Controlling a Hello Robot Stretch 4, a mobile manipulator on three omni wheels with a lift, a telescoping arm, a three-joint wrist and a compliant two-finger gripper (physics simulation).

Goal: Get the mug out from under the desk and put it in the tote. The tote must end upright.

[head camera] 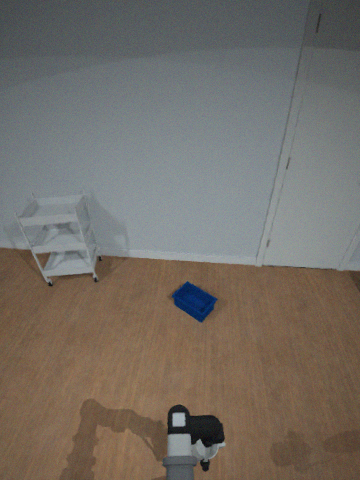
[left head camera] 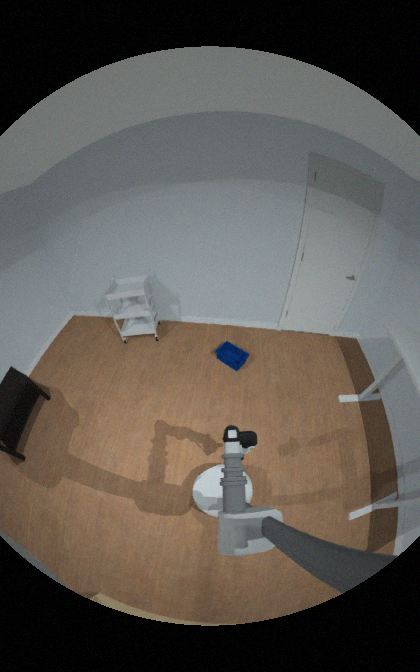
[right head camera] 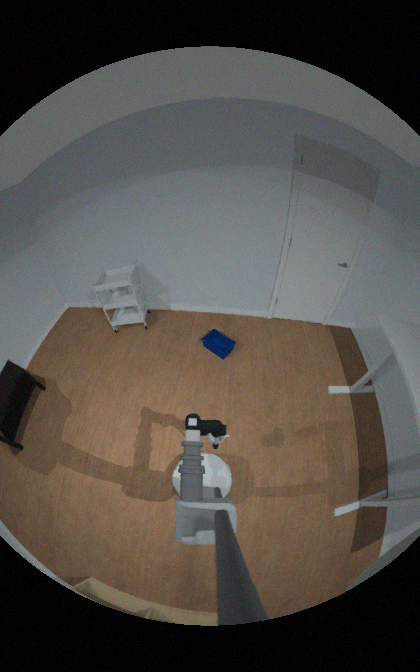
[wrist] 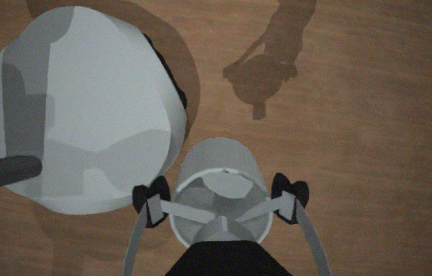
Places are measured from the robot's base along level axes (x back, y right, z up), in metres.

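Where they show: gripper, between the fingertips: (head camera: 203, 447) (wrist: 220, 190); robot's base, origin of its link: (right head camera: 203, 477).
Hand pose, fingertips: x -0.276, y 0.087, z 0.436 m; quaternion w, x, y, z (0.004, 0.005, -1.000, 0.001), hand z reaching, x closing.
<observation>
Things, the pixels of their top centre, and the offset from my fingertips. "spot": a spot on its surface instead. Level surfaces: height alone.
- light grey mug, a spot on its surface: (wrist: 220, 154) spot: dx +0.000, dy -0.034, dz +0.015 m
- blue tote, centre of its top: (head camera: 194, 297) (right head camera: 218, 340) dx -1.015, dy +0.052, dz -0.344 m
- white desk, height of its surface: dz +0.487 m
- white three-tier cart, a spot on its surface: (head camera: 48, 219) (right head camera: 111, 284) spot: dx -1.280, dy -1.029, dz +0.235 m
The light grey mug (wrist: 220, 154) (right head camera: 214, 440) is held between the two fingertips of my gripper (wrist: 220, 190), with its open mouth toward the wrist camera. In the head camera view the mug (head camera: 212, 451) is partly hidden by the black wrist. The gripper is above the floor, beside my round white base. The blue tote (head camera: 195, 302) (left head camera: 232, 356) (right head camera: 218, 344) stands upright on the floor ahead, well apart from the gripper, before the wall. The white desk (left head camera: 407, 350) (right head camera: 400, 342) is at the right edge of the side head views.
A white three-tier cart (head camera: 48, 219) (left head camera: 127, 295) (right head camera: 112, 286) stands by the wall, left of the tote. A door (head camera: 320, 150) is at the right of that wall. A dark piece of furniture (left head camera: 15, 405) (right head camera: 11, 397) stands at far left. A tan shelf unit (right head camera: 120, 602) shows at the bottom.
</observation>
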